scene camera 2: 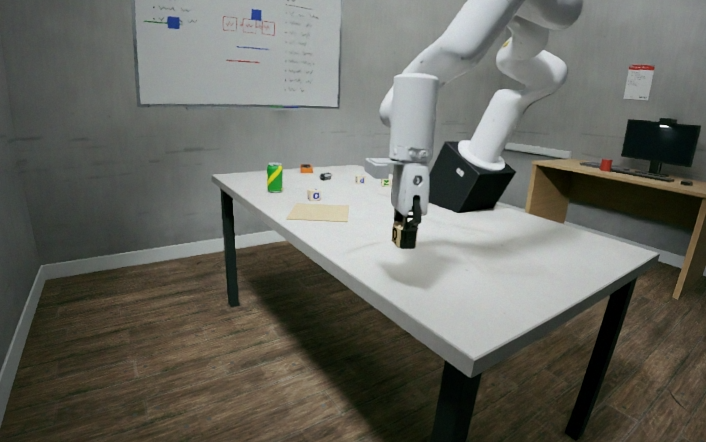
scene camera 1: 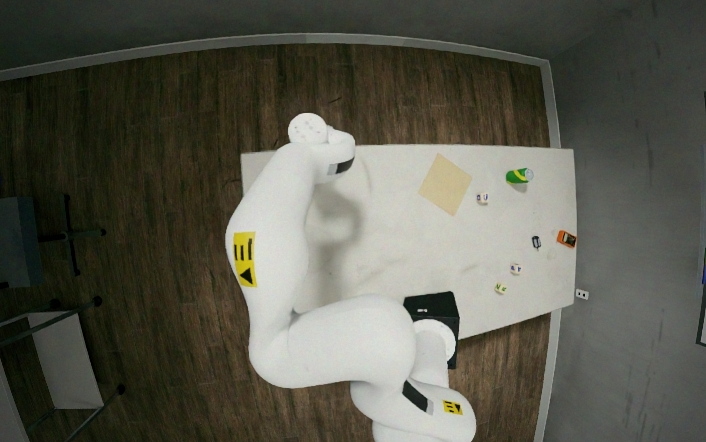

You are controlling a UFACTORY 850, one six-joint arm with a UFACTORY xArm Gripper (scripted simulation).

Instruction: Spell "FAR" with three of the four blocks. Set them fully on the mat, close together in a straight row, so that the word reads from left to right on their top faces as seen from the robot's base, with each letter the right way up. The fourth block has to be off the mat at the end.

Path:
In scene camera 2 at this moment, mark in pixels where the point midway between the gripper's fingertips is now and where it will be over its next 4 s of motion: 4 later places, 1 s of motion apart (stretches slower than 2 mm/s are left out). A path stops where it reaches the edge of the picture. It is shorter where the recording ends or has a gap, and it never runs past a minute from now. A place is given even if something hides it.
My gripper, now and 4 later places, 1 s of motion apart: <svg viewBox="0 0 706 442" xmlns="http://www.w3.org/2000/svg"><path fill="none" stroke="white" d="M403 244L351 218L323 192L323 191L322 214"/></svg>

